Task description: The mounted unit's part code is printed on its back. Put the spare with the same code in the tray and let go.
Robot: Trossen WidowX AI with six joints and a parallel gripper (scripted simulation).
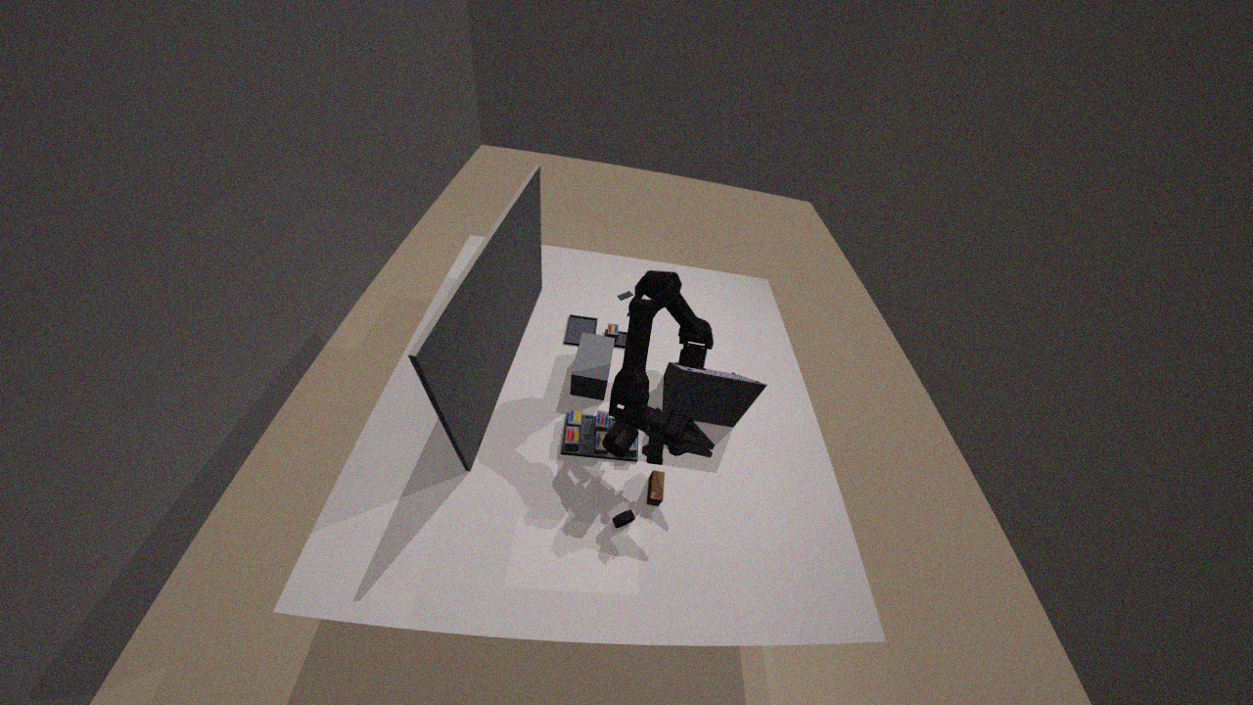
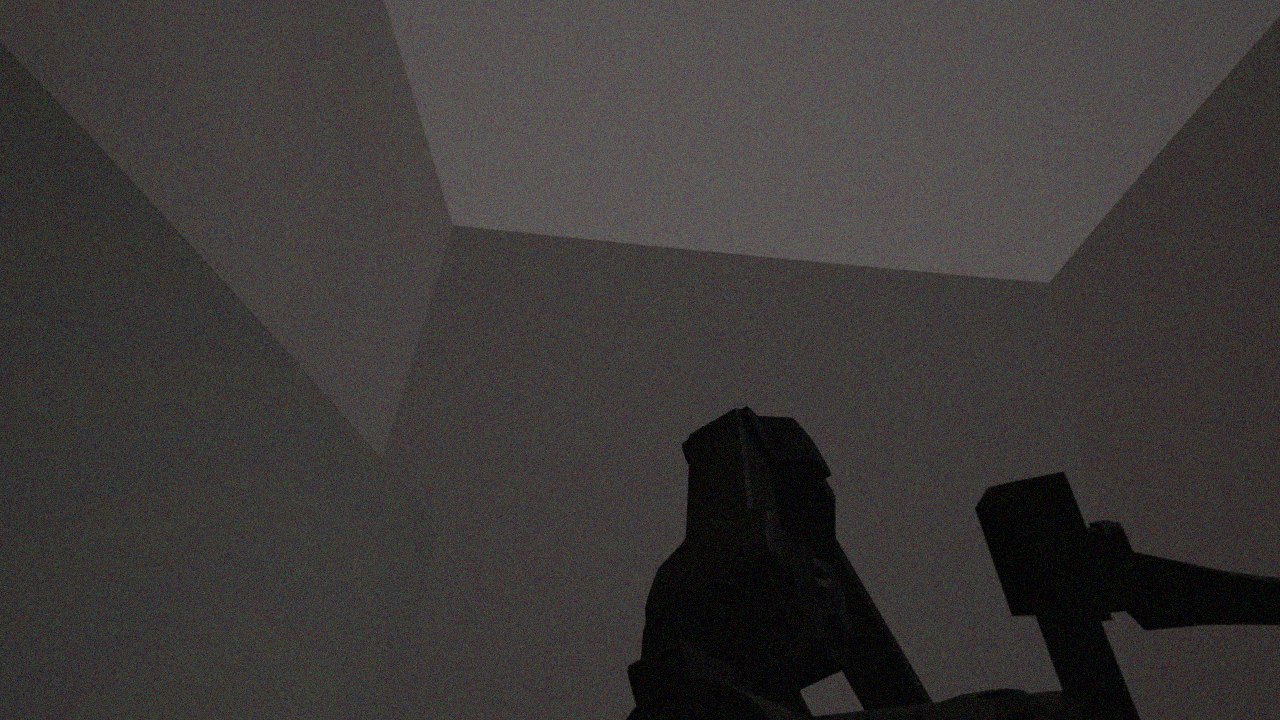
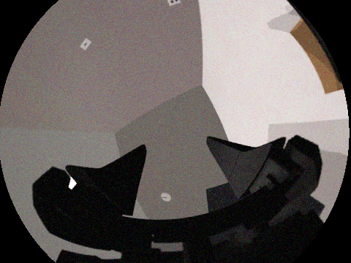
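Right now my gripper tip is 22 cm short of the grey spare, 16 cm to the left of it and 18 cm above it. Round my gripper tip: grey mounted unit (25 cm ahead, 32 cm to the right, 17 cm below); then black cylinder (16 cm ahead, 9 cm to the left, 19 cm below); then brown block (8 cm ahead, 1 cm to the left, 19 cm below).
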